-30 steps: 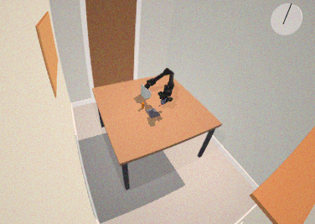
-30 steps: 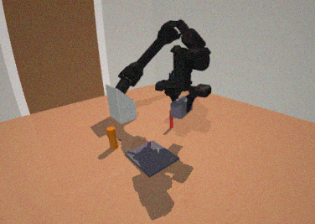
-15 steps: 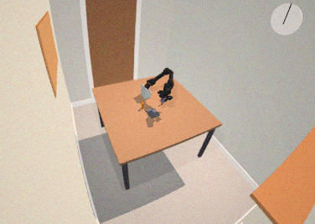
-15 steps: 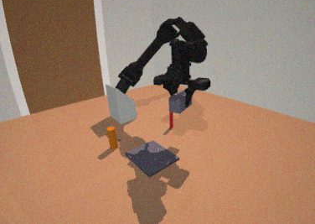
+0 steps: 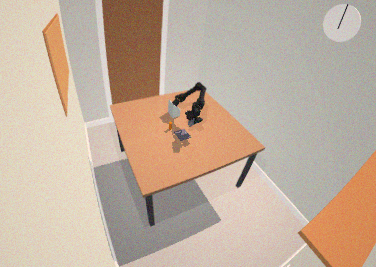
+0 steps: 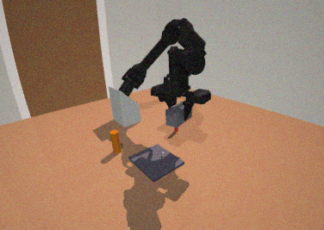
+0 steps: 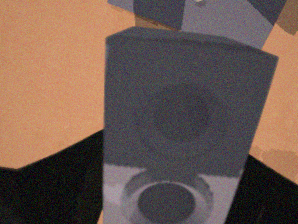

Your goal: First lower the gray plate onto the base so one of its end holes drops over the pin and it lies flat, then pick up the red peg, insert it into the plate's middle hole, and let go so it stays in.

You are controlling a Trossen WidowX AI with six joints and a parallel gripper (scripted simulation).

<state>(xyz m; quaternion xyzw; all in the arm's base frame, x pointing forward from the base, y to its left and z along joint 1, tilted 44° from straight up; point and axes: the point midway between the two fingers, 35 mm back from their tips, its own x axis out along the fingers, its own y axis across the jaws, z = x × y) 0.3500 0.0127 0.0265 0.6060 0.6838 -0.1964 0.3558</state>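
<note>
My gripper tip is 9 cm to the left of the base and 11 cm above it. Also, from my gripper tip: peg 14 cm behind, 17 cm to the right, 8 cm below; gray plate 3 cm above.
</note>
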